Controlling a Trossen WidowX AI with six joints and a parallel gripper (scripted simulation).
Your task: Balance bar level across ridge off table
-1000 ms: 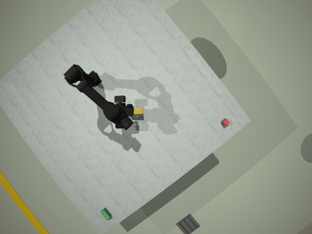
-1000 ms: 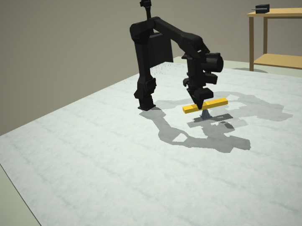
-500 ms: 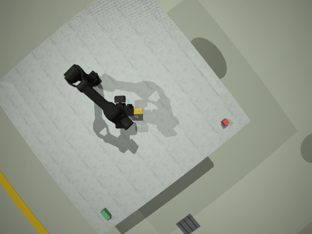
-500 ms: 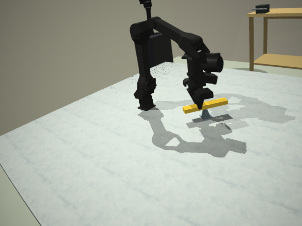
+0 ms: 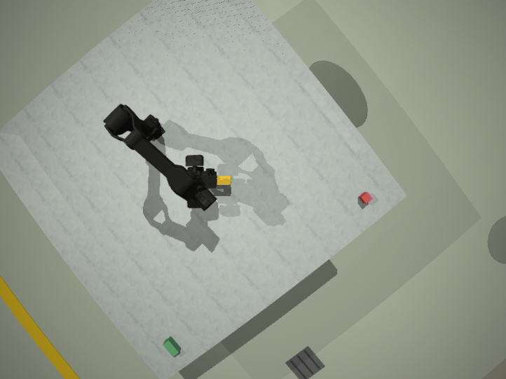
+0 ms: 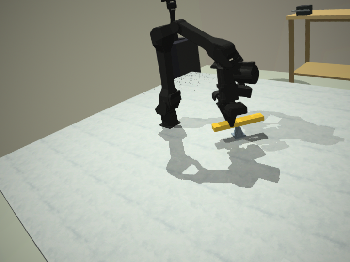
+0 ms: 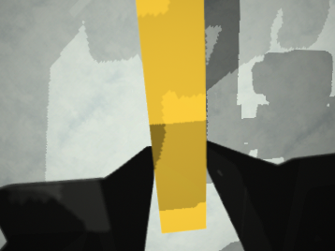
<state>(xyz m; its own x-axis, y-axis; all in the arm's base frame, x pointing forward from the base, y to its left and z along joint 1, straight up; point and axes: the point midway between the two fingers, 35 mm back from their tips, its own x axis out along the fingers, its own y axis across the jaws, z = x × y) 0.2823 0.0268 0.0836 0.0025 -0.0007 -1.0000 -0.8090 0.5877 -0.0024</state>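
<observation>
Now: the yellow bar 2 cm to the left of my gripper tip and 2 cm ahead of it. Round my gripper tip: red cube 47 cm to the left, 46 cm ahead, 3 cm below; then green cube 53 cm to the right, 46 cm ahead, 3 cm below.
</observation>
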